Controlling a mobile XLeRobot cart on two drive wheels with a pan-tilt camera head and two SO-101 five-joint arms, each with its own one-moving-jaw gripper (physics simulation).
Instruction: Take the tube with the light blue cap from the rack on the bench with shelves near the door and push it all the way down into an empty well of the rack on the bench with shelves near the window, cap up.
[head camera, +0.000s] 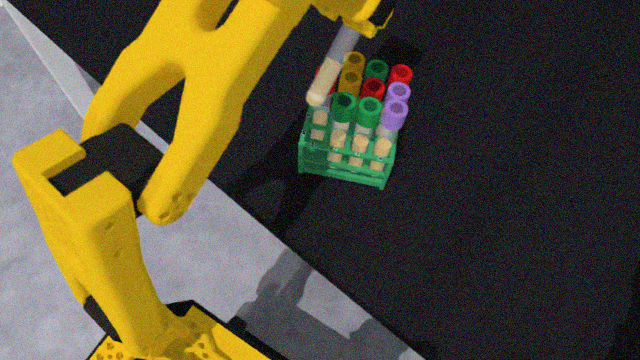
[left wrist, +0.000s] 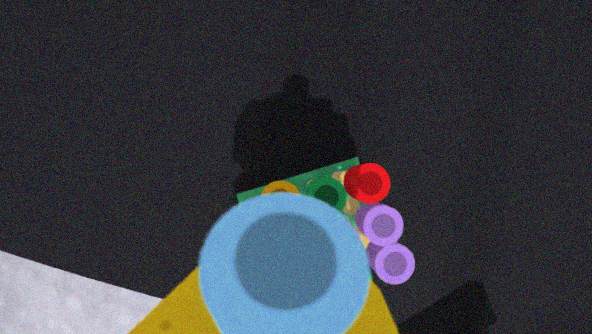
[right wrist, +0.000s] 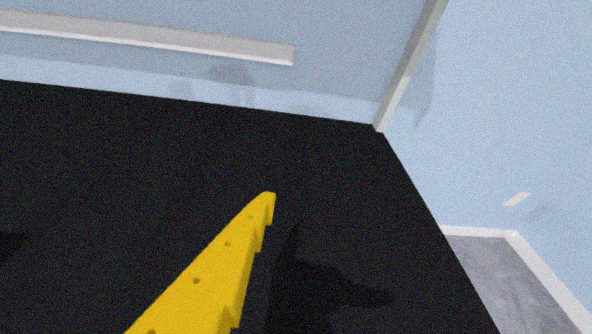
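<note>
The tube with the light blue cap is held by my left gripper, whose jaws press on both sides below the cap. The tube hangs above the green rack. In the head view its rounded lower end overlaps the rack's left column and partly hides a red cap. The rack holds several tubes with red, amber, green and purple caps. The held cap hides much of the rack in the left wrist view. My right gripper shows one notched jaw, fully open, away from the rack.
The rack stands on a black bench top. Its edge runs diagonally beside the pale floor. In the right wrist view, a shelf board and an upright post stand by a light blue wall.
</note>
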